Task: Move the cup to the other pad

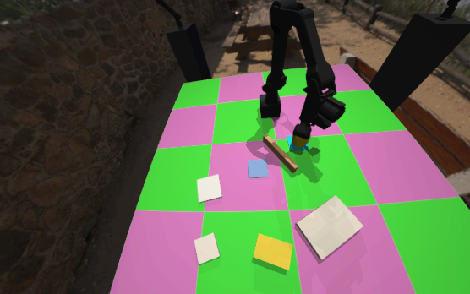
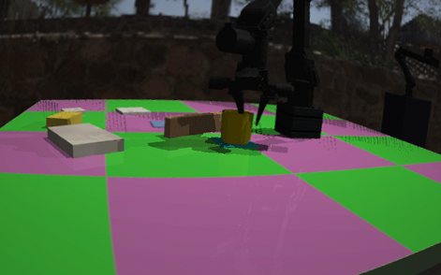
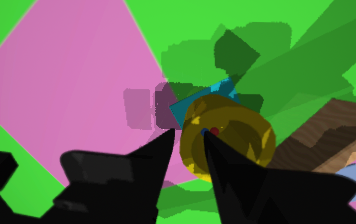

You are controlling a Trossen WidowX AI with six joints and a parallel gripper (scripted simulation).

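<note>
Right now the yellow cup is 2 cm ahead of my gripper tip, 1 cm to the right of it and 1 cm below it. The rest, counted from my gripper tip: light blue pad 18 cm to the right, 18 cm ahead, 5 cm below; teal pad 5 cm below, 3 cm ahead, 1 cm to the right; wooden bar 10 cm to the right, 10 cm ahead, 3 cm below.
</note>
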